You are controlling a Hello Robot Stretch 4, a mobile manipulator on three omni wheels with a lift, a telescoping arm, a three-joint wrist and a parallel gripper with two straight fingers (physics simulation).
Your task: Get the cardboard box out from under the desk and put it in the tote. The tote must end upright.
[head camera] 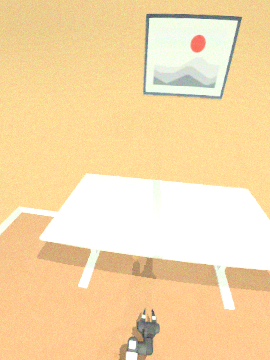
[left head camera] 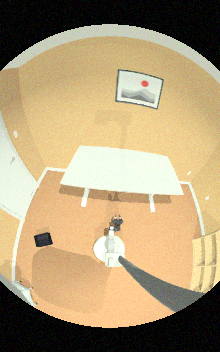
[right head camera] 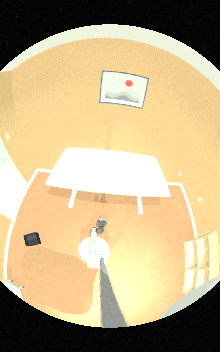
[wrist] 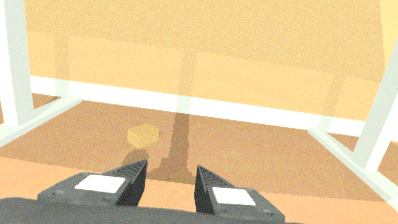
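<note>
The small cardboard box lies on the floor under the white desk, between its legs, nearer the left one. In the head view the desk top hides most of it. My gripper is open and empty, in front of the desk's front edge. In the wrist view the box is beyond the fingertips and a little left, not touching them. The black tote stands upright on the floor at the left, well away from the gripper.
The desk's left leg and right leg stand on long floor feet at either side of the box. The wall is behind the desk. A wooden shelf unit stands at the right. A white door is at the left.
</note>
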